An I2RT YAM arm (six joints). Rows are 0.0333 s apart.
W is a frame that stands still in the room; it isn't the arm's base.
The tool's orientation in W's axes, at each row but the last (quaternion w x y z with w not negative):
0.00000 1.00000 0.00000 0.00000
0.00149 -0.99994 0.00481 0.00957
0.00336 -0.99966 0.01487 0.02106
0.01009 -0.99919 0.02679 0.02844
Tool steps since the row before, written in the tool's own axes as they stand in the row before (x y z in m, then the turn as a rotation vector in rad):
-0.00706 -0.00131 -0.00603 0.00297 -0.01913 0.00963
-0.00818 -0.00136 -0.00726 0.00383 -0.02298 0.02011
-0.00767 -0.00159 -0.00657 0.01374 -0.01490 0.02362
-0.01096 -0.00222 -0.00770 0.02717 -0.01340 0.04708
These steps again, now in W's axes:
-0.00706 0.00131 0.00603 0.00297 0.01913 -0.00963
-0.00803 0.00142 0.00742 0.00367 0.02300 -0.02011
-0.00734 0.00177 0.00690 0.01317 0.01466 -0.02409
-0.01037 0.00263 0.00836 0.02516 0.01296 -0.04830

